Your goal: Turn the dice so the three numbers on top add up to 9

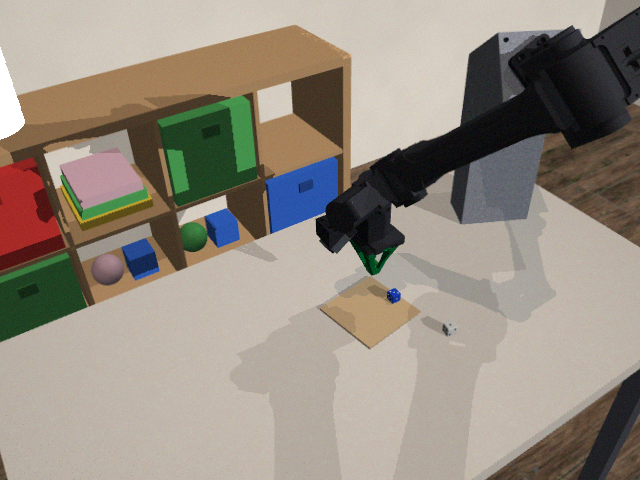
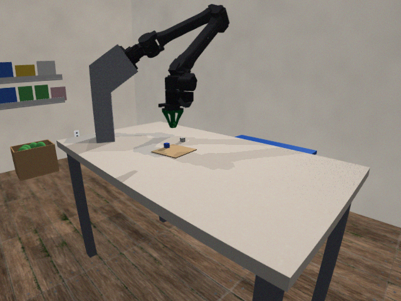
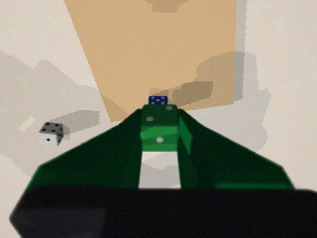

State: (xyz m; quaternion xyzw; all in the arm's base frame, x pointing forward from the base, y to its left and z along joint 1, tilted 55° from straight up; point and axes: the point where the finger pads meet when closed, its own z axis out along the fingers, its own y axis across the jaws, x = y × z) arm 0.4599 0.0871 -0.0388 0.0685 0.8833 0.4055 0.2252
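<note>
Now: the tan mat 11 cm below my hand. Also, from my hand: green die: right at my hand; then blue die: 10 cm below, 5 cm behind; then white die: 12 cm to the left, 10 cm below, 10 cm behind.
</note>
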